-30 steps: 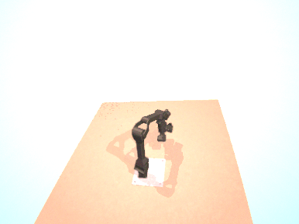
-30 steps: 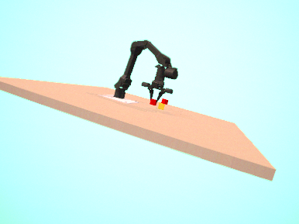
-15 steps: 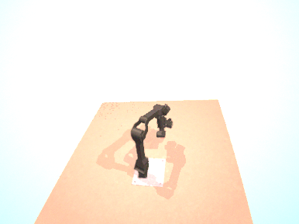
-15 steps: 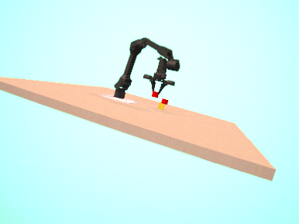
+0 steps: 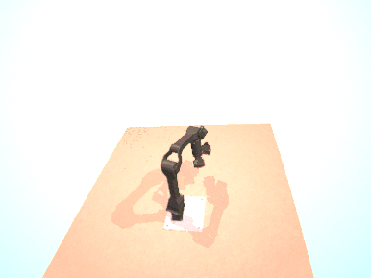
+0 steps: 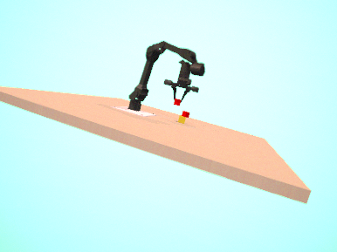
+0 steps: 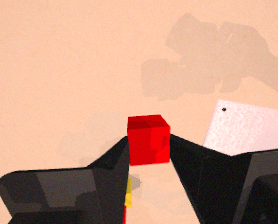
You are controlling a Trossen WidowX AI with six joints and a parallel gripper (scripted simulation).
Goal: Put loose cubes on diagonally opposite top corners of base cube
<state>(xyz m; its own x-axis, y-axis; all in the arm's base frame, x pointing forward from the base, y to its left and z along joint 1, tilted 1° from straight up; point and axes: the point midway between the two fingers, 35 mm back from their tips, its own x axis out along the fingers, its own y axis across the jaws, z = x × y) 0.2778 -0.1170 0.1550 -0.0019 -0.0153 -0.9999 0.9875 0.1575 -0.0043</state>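
Right now my gripper tip is 19 cm to the right of the yellow base cube, 10 cm above it and 2 cm short of it.
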